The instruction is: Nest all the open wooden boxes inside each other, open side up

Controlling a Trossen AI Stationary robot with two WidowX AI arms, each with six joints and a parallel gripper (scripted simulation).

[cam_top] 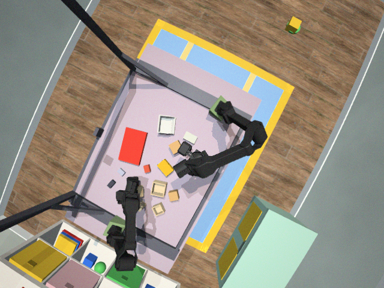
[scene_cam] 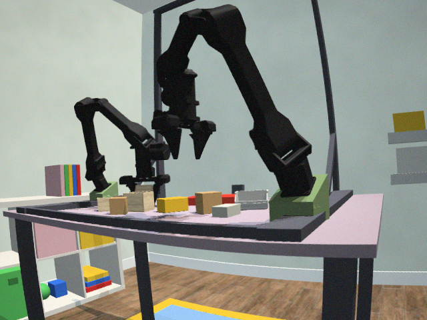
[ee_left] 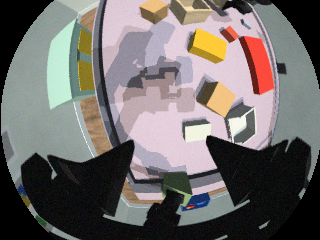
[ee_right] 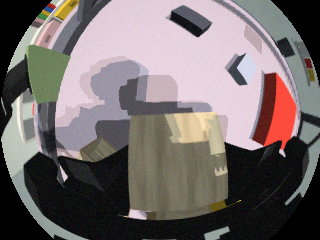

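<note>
The red cube is 4 cm behind my right hand, 14 cm to the left of it and 3 cm below it. The rest, counted from my right hand: tan box: 18 cm ahead, 13 cm to the left, 2 cm below; flat red slab: 19 cm behind, 18 cm to the left, 4 cm below; white tray: 11 cm behind, 41 cm to the left, 2 cm below.
</note>
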